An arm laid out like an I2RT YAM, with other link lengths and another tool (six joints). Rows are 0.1 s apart.
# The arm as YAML. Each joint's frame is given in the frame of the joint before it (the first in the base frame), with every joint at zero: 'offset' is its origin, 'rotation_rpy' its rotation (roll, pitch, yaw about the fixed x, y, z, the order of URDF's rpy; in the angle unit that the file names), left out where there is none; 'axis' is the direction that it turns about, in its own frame. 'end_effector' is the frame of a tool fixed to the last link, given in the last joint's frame.
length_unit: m
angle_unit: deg
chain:
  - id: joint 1
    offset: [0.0, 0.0, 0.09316]
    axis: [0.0, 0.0, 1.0]
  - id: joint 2
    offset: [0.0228, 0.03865, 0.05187]
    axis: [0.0, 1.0, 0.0]
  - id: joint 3
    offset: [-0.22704, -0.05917, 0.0]
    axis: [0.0, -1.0, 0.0]
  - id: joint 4
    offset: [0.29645, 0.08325, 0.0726]
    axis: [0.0, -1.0, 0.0]
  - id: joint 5
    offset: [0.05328, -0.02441, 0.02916]
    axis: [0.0, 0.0, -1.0]
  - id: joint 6
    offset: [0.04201, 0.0, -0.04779]
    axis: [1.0, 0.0, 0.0]
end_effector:
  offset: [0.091, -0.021, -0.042]
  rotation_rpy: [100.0, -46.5, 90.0]
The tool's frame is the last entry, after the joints.
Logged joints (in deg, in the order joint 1, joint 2, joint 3, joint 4, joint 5, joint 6), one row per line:
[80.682, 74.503, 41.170, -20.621, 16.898, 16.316]
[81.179, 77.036, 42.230, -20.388, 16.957, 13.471]
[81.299, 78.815, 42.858, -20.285, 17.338, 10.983]
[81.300, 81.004, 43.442, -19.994, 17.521, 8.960]
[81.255, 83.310, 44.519, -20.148, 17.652, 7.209]
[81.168, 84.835, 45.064, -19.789, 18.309, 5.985]
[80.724, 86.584, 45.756, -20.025, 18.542, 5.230]
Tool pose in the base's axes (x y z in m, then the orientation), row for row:
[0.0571, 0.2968, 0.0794, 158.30, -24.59, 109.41]
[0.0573, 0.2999, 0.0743, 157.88, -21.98, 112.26]
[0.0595, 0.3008, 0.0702, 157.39, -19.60, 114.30]
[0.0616, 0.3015, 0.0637, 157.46, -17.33, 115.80]
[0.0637, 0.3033, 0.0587, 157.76, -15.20, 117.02]
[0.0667, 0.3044, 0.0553, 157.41, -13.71, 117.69]
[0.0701, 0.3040, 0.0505, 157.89, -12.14, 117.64]
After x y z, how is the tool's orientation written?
As angles about the fixed x, y, z axes (roll, pitch, yaw), in degrees.
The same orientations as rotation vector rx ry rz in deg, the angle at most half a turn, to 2 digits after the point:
[-101.56, -131.47, -46.87]
[-98.96, -135.99, -45.47]
[-97.21, -139.73, -44.51]
[-95.86, -142.98, -42.98]
[-94.71, -145.89, -41.26]
[94.24, 147.76, 40.84]
[93.48, 147.47, 38.79]

